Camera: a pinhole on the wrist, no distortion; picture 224 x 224 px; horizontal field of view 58.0 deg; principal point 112.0 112.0 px. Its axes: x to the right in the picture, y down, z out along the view. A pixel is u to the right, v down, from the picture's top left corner.
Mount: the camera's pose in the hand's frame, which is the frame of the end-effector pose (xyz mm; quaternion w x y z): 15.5 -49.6 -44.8 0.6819 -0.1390 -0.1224 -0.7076
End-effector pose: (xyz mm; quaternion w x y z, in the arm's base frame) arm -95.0 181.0 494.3 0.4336 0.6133 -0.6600 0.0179
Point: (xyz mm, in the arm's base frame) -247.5 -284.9 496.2
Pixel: outside the picture
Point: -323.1 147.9 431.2
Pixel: 41 64
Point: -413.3 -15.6 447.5
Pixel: 67 139
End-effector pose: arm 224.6 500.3 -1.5 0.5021 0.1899 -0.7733 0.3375
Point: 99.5 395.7 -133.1
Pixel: 109 37
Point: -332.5 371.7 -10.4
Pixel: 71 176
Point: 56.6 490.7 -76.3
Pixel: 28 92
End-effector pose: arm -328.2 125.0 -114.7 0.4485 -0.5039 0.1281 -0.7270
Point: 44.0 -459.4 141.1
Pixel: outside the picture
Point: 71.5 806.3 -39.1
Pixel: outside the picture
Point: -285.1 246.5 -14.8
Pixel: outside the picture
